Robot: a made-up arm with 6 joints. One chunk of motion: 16 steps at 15 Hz.
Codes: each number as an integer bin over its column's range. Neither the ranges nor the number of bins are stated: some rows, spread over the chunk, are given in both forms.
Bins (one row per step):
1: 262 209 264 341 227 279
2: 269 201 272 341 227 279
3: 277 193 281 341 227 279
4: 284 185 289 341 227 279
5: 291 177 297 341 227 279
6: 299 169 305 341 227 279
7: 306 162 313 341 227 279
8: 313 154 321 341 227 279
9: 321 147 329 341 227 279
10: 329 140 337 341 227 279
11: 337 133 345 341 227 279
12: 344 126 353 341 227 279
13: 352 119 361 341 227 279
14: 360 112 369 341 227 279
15: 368 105 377 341 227 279
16: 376 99 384 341 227 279
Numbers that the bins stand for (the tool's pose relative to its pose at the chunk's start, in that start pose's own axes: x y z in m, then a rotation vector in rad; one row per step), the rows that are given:
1: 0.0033 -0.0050 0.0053 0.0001 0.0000 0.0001
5: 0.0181 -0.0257 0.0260 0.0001 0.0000 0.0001
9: 0.0333 -0.0451 0.0460 0.0001 0.0000 0.0001
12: 0.0450 -0.0586 0.0611 0.0001 0.0000 0.0001
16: 0.0613 -0.0761 0.0805 0.0001 0.0000 0.0001
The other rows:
2: 0.0069 -0.0102 0.0103 0.0001 0.0000 0.0001
3: 0.0109 -0.0154 0.0160 0.0001 0.0000 0.0001
4: 0.0145 -0.0205 0.0210 0.0001 0.0000 0.0001
6: 0.0221 -0.0309 0.0310 0.0001 0.0000 0.0001
7: 0.0257 -0.0354 0.0360 0.0001 0.0000 0.0001
8: 0.0293 -0.0405 0.0410 0.0001 0.0000 0.0001
10: 0.0374 -0.0496 0.0510 0.0001 0.0000 0.0001
11: 0.0415 -0.0541 0.0560 0.0001 0.0000 0.0001
13: 0.0491 -0.0632 0.0661 0.0001 0.0000 0.0001
14: 0.0532 -0.0677 0.0711 0.0001 0.0000 0.0001
15: 0.0572 -0.0722 0.0761 0.0001 0.0000 0.0001

